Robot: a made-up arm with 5 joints.
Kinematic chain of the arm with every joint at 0, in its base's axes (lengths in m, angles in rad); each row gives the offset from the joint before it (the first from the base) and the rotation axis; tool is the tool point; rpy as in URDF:
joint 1: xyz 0 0 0.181 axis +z
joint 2: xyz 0 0 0 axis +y
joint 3: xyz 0.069 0 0.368 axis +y
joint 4: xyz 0.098 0 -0.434 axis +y
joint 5: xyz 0.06 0 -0.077 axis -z
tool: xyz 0 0 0 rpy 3.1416 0 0
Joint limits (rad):
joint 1: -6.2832..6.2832
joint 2: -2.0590..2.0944
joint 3: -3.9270..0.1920
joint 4: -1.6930..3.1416
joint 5: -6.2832..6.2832
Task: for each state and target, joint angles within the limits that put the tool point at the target. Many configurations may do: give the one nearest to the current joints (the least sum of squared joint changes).
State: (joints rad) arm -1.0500 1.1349 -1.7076 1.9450 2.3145
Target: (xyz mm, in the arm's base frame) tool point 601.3 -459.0 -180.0
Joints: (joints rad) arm -0.6520 1.4763 -2.2833 1.4444 2.3145
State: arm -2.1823 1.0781 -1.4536 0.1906 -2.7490
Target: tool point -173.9 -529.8 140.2
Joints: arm -1.8880 0.2800 -0.8271 0.2462 -2.7490
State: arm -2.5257 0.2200 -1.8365 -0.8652 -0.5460
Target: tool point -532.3 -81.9 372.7
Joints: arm -2.9889 0.1071 -0.8737 -1.0644 -0.5460
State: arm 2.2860 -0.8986 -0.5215 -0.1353 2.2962
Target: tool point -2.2 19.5 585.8
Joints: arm 1.6831 -1.6077 -0.3518 -0.2567 2.2962
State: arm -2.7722 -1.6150 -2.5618 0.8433 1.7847
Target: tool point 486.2 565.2 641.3
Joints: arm -2.2812 -1.5129 -2.2987 0.9561 1.7847
